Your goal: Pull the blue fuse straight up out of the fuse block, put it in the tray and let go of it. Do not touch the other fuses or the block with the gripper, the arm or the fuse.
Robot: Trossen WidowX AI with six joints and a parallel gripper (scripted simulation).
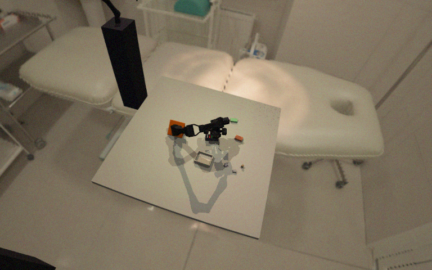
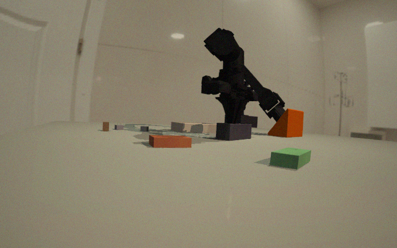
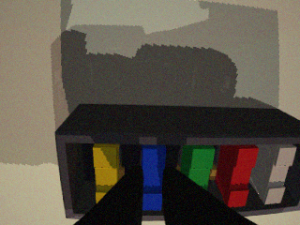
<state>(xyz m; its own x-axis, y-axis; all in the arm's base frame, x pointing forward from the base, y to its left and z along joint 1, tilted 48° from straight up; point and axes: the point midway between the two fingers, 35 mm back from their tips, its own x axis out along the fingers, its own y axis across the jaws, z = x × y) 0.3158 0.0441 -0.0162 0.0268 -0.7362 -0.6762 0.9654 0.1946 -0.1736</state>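
The yellow fuse lies 20 mm ahead of my gripper tip and 10 mm below it. Round my gripper tip: green fuse: 20 mm behind, 10 mm to the right, 10 mm below; red fuse: 40 mm behind, 10 mm to the right, 10 mm below; blue fuse: 10 mm below.
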